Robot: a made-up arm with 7 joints. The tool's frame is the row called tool. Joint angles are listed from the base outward. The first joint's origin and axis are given. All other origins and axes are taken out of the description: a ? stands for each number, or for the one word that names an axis. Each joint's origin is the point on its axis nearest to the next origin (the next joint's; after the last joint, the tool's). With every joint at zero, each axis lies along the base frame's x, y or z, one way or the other. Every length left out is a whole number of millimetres.
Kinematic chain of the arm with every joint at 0, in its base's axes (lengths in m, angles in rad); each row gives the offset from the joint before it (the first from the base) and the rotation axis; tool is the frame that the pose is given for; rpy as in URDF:
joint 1: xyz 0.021 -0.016 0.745 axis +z
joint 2: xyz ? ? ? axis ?
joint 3: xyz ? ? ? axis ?
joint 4: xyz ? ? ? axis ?
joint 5: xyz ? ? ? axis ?
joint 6: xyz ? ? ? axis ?
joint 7: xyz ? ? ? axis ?
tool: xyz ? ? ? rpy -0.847 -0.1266 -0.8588
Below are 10 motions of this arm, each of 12 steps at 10 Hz.
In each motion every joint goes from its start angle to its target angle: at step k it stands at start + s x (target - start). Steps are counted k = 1, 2, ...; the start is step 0. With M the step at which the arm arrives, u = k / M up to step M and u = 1 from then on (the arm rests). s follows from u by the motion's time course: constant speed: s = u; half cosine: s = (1 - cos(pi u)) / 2; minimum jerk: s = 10 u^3 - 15 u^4 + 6 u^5.
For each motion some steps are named. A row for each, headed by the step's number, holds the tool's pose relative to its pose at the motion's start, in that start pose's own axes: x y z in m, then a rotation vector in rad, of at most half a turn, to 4 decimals.
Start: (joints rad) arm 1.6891 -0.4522 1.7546 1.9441 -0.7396 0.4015 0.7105
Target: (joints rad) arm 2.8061 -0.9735 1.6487 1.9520 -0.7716 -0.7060 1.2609
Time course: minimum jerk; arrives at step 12
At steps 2, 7, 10, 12:
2: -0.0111 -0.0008 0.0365 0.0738 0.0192 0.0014
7: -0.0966 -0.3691 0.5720 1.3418 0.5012 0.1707
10: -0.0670 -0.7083 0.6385 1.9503 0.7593 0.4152
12: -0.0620 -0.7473 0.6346 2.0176 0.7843 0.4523

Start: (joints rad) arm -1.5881 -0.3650 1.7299 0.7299 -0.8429 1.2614 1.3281
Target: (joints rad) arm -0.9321 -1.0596 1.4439 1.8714 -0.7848 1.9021 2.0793
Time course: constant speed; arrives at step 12
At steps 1, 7, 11, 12:
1: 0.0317 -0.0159 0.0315 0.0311 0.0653 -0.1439
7: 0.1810 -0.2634 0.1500 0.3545 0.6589 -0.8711
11: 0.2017 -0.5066 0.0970 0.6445 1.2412 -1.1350
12: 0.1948 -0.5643 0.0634 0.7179 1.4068 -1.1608

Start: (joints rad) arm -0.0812 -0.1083 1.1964 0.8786 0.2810 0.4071 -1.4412
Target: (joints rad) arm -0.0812 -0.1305 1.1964 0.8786 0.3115 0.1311 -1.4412
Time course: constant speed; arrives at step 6
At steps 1, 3, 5, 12:
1: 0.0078 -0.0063 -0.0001 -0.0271 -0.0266 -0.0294
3: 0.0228 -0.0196 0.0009 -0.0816 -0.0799 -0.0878
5: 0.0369 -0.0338 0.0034 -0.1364 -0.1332 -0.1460
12: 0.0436 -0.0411 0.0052 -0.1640 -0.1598 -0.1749

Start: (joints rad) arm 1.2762 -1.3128 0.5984 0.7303 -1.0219 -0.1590 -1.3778
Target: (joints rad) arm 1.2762 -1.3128 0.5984 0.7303 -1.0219 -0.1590 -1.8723
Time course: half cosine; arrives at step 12
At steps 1, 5, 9, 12:
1: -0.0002 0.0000 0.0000 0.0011 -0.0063 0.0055
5: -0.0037 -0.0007 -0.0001 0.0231 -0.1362 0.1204
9: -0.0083 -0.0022 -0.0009 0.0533 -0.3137 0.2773
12: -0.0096 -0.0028 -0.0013 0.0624 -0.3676 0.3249

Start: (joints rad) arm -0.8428 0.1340 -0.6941 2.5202 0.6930 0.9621 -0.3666
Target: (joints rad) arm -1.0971 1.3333 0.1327 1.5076 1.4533 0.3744 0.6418
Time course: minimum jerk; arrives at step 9
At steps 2, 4, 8, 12:
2: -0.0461 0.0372 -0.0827 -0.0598 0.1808 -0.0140
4: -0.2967 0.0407 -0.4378 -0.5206 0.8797 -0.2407
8: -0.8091 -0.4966 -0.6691 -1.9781 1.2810 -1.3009
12: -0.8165 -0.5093 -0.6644 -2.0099 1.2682 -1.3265

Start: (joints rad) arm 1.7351 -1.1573 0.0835 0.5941 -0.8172 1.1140 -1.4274
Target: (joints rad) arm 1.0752 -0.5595 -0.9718 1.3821 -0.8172 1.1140 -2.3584
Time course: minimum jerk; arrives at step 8
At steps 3, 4, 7, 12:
3: -0.1068 -0.0229 -0.0685 0.1554 0.1886 0.0463
4: -0.2304 -0.0362 -0.0824 0.2636 0.3833 0.1012
7: -0.4803 -0.1124 0.0886 0.5182 0.8838 0.3040
12: -0.4853 -0.1170 0.0984 0.5287 0.9016 0.3125

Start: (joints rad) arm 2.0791 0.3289 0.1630 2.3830 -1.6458 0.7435 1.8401
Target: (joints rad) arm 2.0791 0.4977 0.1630 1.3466 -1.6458 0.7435 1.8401
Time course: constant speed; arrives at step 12
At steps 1, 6, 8, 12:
1: -0.0306 -0.0285 -0.0346 -0.0561 -0.0308 0.0772
6: -0.1314 -0.2205 -0.1879 -0.3370 -0.1822 0.4639
8: -0.1444 -0.3133 -0.2348 -0.4494 -0.2415 0.6190
12: -0.1220 -0.5066 -0.2948 -0.6741 -0.3575 0.9304

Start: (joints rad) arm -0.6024 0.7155 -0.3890 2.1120 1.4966 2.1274 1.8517
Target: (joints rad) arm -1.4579 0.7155 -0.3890 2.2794 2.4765 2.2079 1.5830
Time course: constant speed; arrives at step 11
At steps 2, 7, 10, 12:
2: 0.0220 -0.0804 0.0320 -0.0727 0.0108 0.2519
7: 0.1497 -0.2838 0.0894 -0.1156 -0.0258 0.9082
10: 0.2731 -0.3881 0.0939 -0.0460 -0.0963 1.2966
12: 0.3200 -0.4170 0.0887 -0.0073 -0.1289 1.4216

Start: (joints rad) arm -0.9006 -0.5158 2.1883 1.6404 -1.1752 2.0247 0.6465
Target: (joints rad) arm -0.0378 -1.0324 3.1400 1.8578 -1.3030 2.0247 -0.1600
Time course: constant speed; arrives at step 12
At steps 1, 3, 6, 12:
1: -0.0059 -0.0655 0.0442 0.1433 -0.0956 -0.0220
3: -0.0370 -0.2099 0.1047 0.4100 -0.3054 -0.0839
6: -0.1297 -0.4328 0.1194 0.7514 -0.6602 -0.2251
12: -0.4301 -0.7381 -0.0898 1.1507 -1.4658 -0.6913

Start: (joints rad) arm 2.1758 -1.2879 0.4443 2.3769 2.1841 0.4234 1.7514
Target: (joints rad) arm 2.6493 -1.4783 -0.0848 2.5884 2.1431 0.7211 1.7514
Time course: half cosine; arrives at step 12
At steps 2, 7, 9, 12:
2: -0.0170 -0.0290 -0.0164 -0.0408 -0.0178 0.0298
7: -0.1355 -0.3084 -0.0929 -0.3210 -0.1660 0.3206
9: -0.1668 -0.4286 -0.0920 -0.3960 -0.2215 0.4538
12: -0.1814 -0.5068 -0.0823 -0.4320 -0.2556 0.5446

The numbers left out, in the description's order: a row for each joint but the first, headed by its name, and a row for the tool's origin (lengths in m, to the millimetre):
joint 2: xyz -0.005 -0.04 0, axis +y
joint 3: xyz -0.008 0 0.379, axis +z
joint 4: xyz 0.056 -0.022 0, axis -y
joint 5: xyz 0.056 0 -0.268, axis -z
joint 6: xyz 0.01 -0.013 0, axis +y
joint 7: xyz 0.115 0 -0.182, axis -z
tool: xyz 0.015 0.014 0

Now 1 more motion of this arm.
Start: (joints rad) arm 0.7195 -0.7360 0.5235 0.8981 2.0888 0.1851 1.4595
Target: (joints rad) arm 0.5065 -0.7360 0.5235 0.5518 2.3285 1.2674 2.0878
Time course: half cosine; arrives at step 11
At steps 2, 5, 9, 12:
2: 0.0130 0.0098 -0.0035 -0.0378 0.0187 -0.0832
5: 0.0696 0.0373 -0.0172 -0.1989 0.1177 -0.4531
9: 0.1329 0.0336 -0.0341 -0.4296 0.2662 -0.9613
12: 0.1402 0.0289 -0.0363 -0.4688 0.2866 -1.0401

